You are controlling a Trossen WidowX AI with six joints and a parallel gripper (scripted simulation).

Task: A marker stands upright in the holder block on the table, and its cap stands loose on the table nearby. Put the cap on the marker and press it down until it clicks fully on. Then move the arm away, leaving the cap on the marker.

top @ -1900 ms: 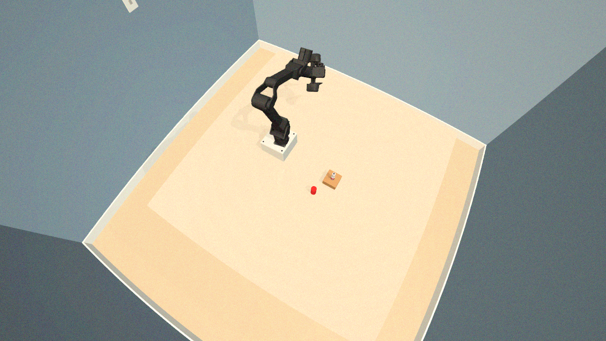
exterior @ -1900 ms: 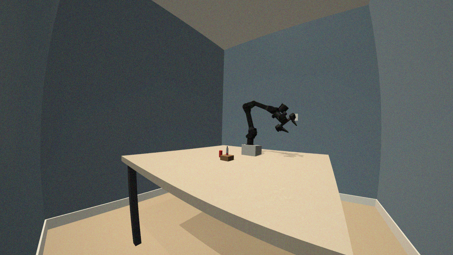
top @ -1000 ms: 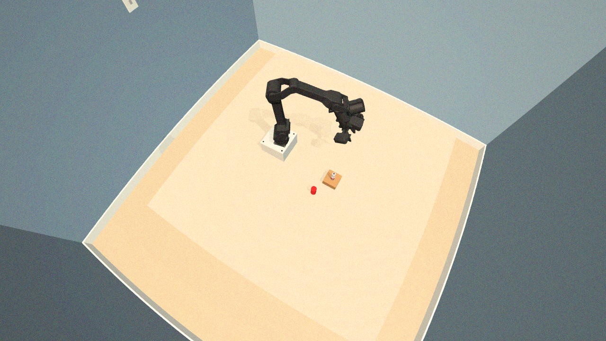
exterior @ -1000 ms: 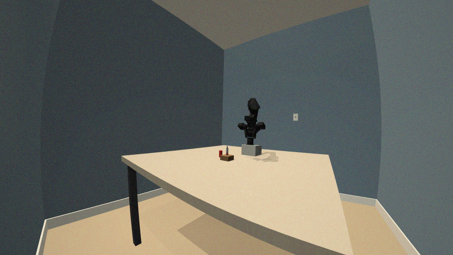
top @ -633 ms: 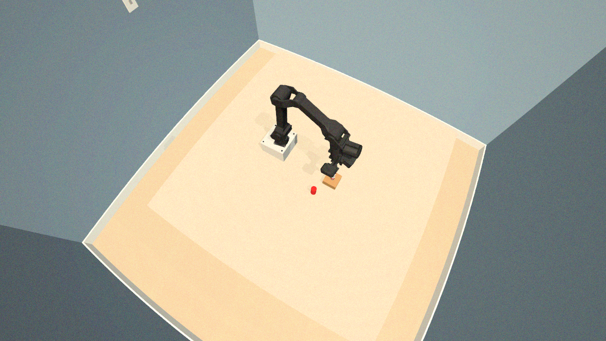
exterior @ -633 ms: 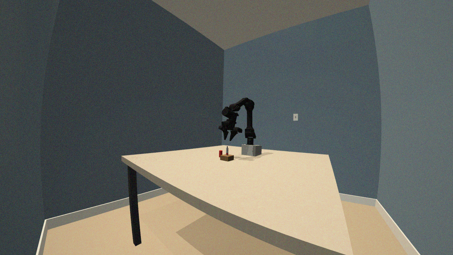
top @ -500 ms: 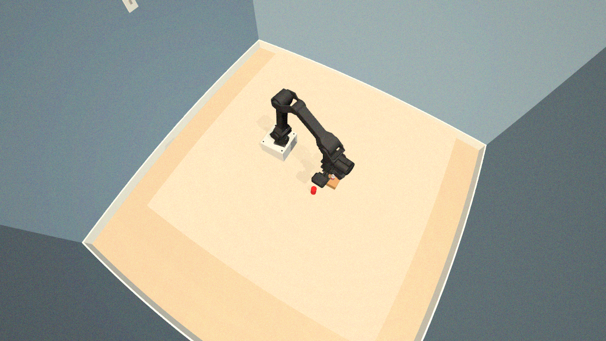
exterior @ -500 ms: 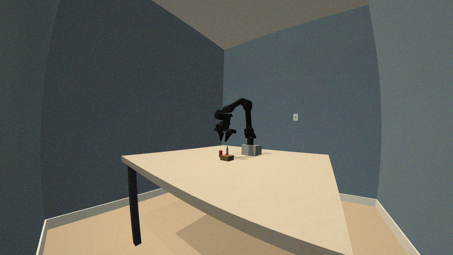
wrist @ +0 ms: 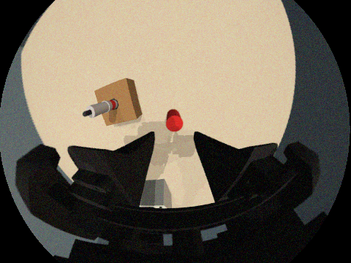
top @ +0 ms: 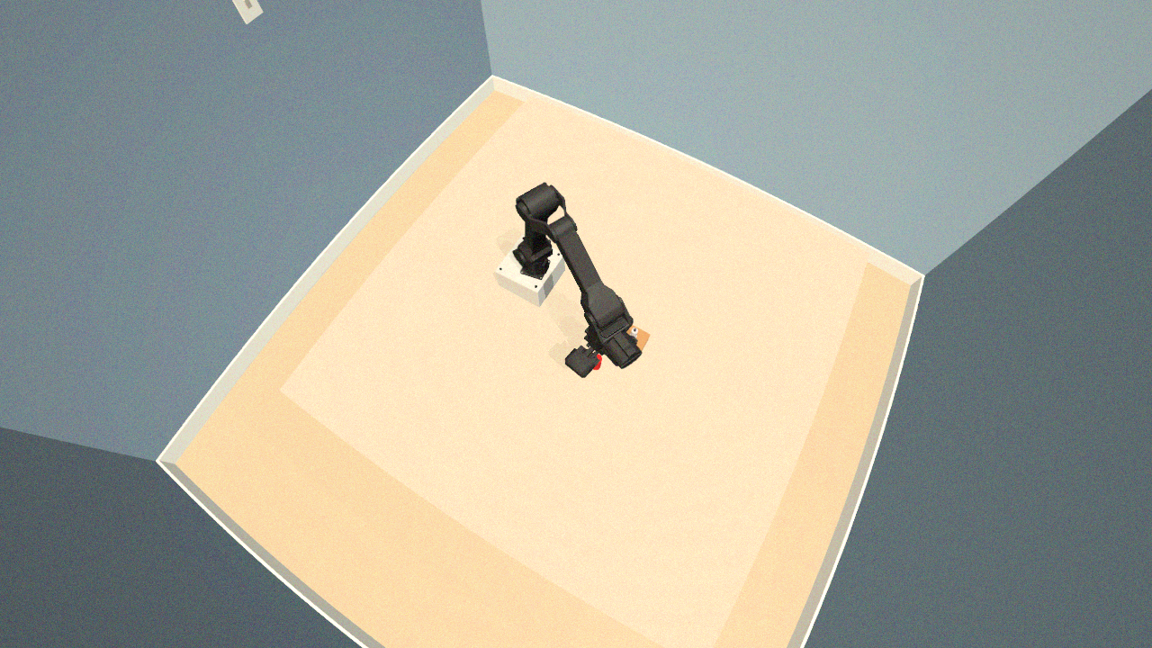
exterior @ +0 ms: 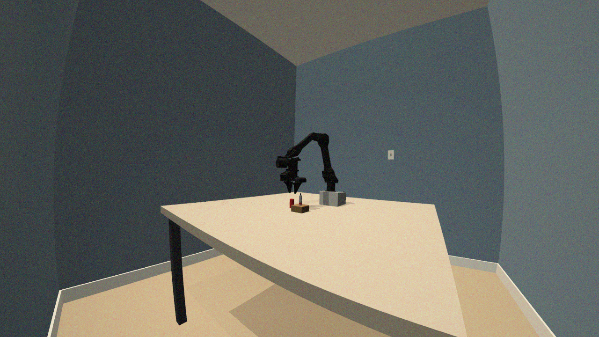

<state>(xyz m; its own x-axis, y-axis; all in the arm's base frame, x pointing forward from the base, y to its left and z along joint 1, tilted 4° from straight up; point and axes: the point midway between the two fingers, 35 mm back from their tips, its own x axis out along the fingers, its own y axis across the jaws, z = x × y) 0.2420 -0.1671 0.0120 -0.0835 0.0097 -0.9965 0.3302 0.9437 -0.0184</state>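
The brown holder block lies 70 mm ahead of my gripper tip, 90 mm to the left of it and 70 mm below it.
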